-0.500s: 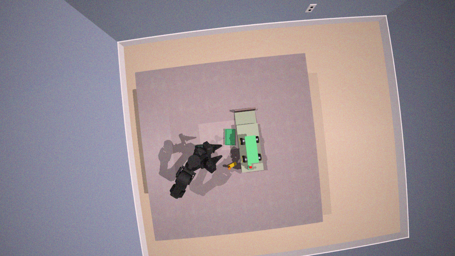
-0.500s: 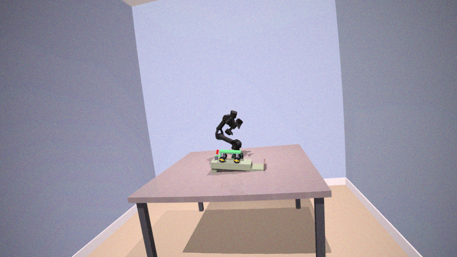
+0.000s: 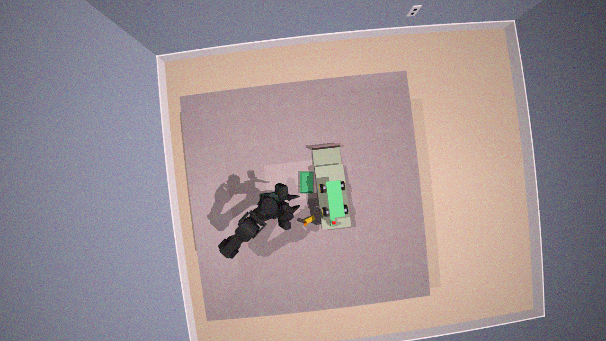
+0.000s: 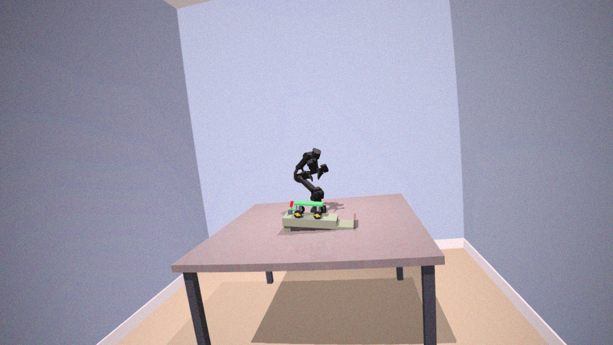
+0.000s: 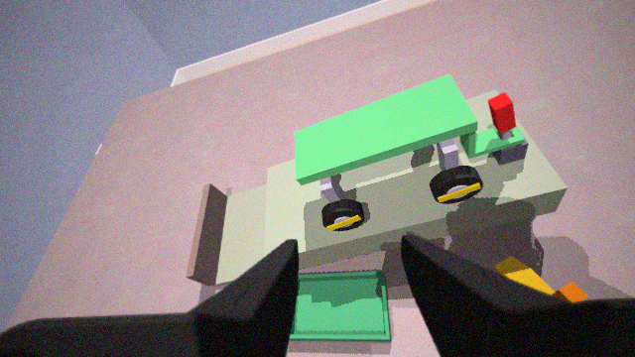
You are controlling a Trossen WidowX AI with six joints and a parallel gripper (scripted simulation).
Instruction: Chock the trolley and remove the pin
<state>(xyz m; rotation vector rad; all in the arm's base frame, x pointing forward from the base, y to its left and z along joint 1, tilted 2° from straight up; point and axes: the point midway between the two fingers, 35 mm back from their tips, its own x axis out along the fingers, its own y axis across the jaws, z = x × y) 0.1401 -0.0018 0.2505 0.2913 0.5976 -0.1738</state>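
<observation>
Now: gripper tip 15 cm to the left of the yellow chock and 25 cm above it. Round my gripper tip: ramp (16 cm ahead, 6 cm to the right, 22 cm below); then red-headed stop pin (11 cm ahead, 18 cm to the right, 13 cm below); then trolley (16 cm ahead, 7 cm to the right, 15 cm below).
</observation>
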